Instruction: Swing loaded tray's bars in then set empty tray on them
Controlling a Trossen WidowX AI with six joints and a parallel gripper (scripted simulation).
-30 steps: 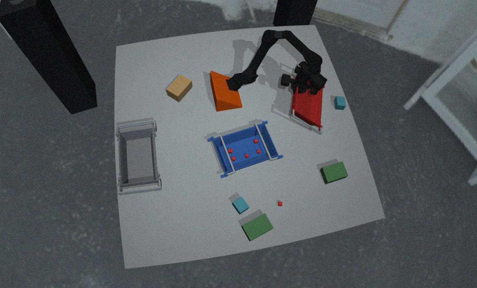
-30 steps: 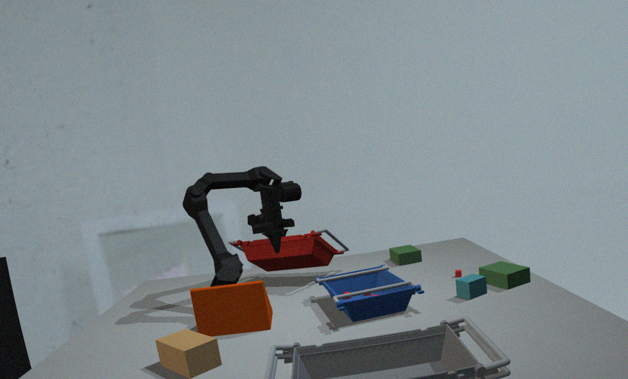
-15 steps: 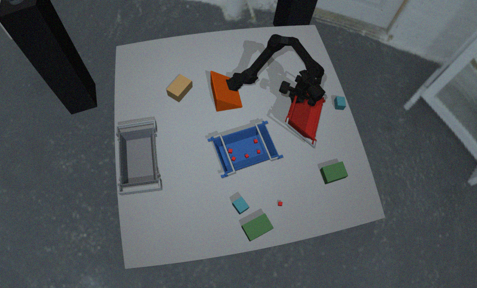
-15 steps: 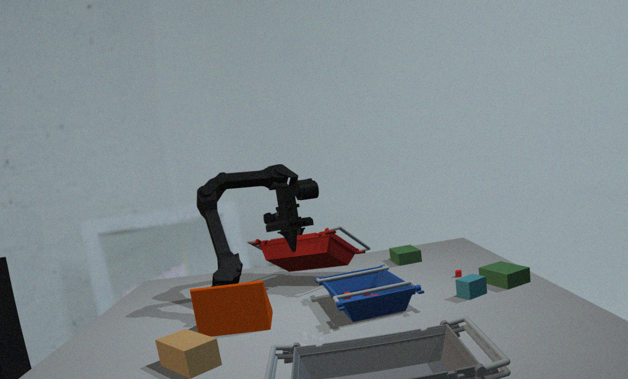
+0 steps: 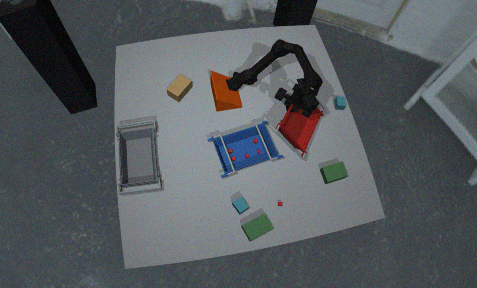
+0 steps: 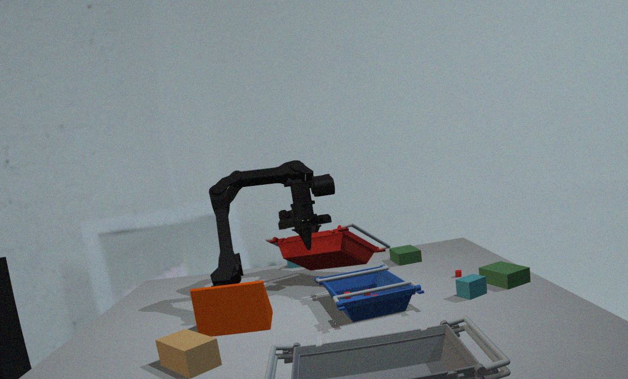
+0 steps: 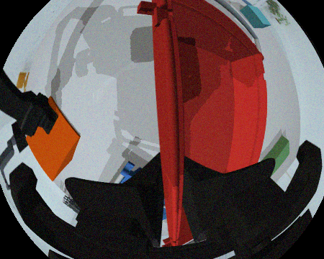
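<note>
My gripper tip is 6 cm short of the red tray and 6 cm to the right of it. Round my gripper tip: red cube (40 cm ahead, 17 cm to the right, 11 cm below); tan block (33 cm behind, 47 cm to the right, 9 cm below).
</note>
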